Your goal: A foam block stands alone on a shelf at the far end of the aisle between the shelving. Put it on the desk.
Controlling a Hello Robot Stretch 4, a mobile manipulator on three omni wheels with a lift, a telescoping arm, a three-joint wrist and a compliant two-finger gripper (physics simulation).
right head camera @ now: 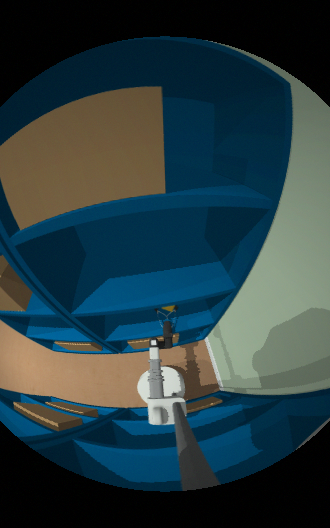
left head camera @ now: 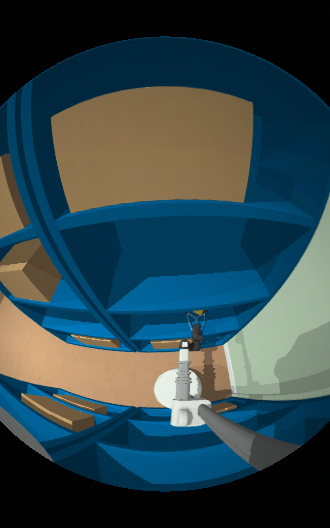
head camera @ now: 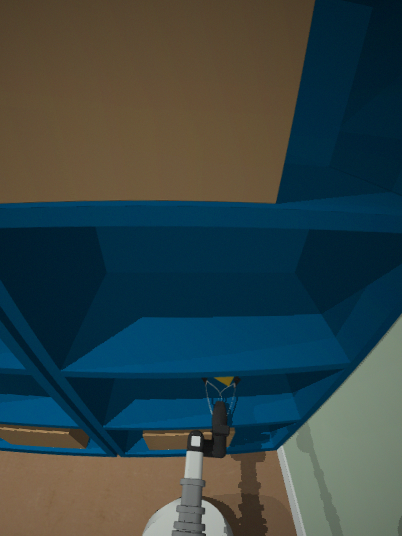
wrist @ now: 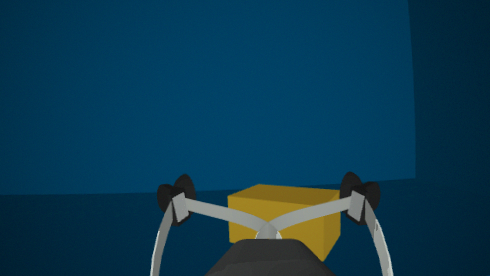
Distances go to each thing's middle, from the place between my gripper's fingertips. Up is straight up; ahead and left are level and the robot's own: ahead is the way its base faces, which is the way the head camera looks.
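Labels:
The yellow foam block (wrist: pixel 267 202) is there for me to see, 1 cm ahead of my hand, 2 cm to the right of it and 3 cm below it.

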